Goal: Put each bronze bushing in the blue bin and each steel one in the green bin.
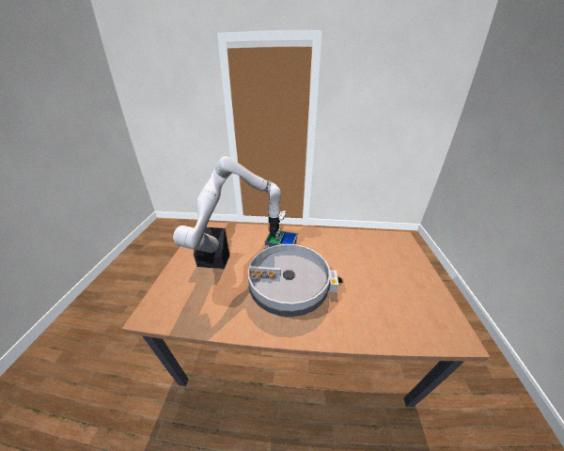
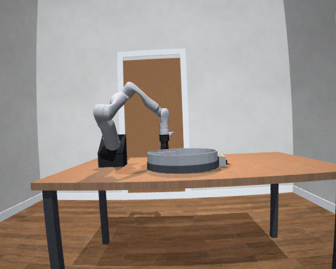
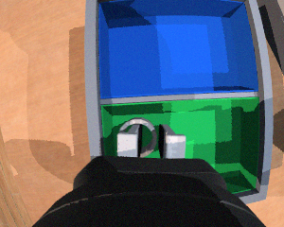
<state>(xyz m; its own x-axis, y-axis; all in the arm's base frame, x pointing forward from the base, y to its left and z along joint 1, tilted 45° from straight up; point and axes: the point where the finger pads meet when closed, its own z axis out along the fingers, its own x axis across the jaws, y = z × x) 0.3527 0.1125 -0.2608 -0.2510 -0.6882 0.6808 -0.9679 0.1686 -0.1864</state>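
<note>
My hand is 3 cm to the left of the blue bin and 3 cm short of it. From my hand the other things lie so: grey turntable: 37 cm to the right, 10 cm ahead, 2 cm above.
</note>
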